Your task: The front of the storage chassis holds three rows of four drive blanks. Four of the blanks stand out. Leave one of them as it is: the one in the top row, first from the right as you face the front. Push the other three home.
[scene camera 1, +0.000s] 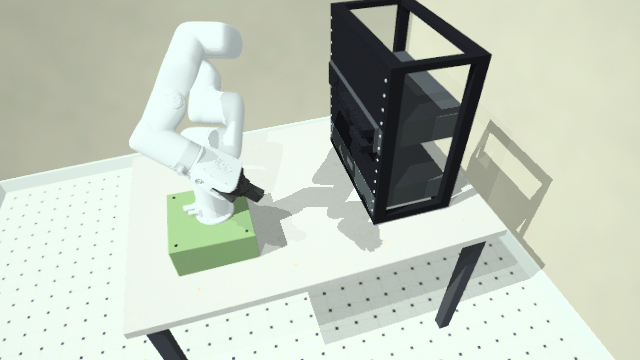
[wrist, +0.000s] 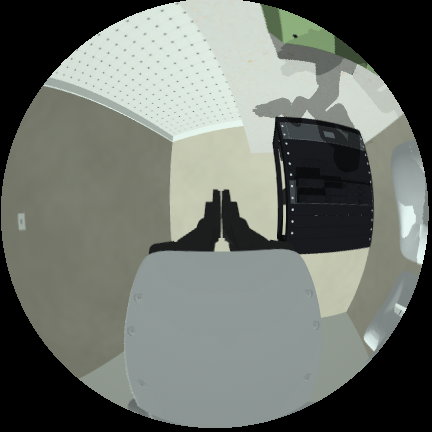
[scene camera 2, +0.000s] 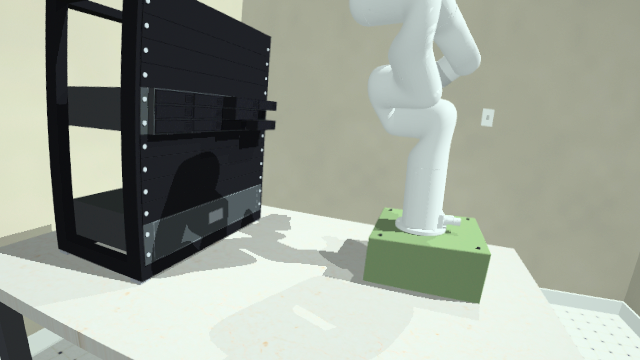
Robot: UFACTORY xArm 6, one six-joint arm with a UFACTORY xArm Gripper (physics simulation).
Labels:
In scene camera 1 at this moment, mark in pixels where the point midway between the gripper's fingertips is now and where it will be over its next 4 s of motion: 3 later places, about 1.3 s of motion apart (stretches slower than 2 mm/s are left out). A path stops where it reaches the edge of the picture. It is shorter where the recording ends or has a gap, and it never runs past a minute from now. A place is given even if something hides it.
My gripper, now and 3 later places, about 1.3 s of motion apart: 261,196; 262,191; 270,163; 300,149

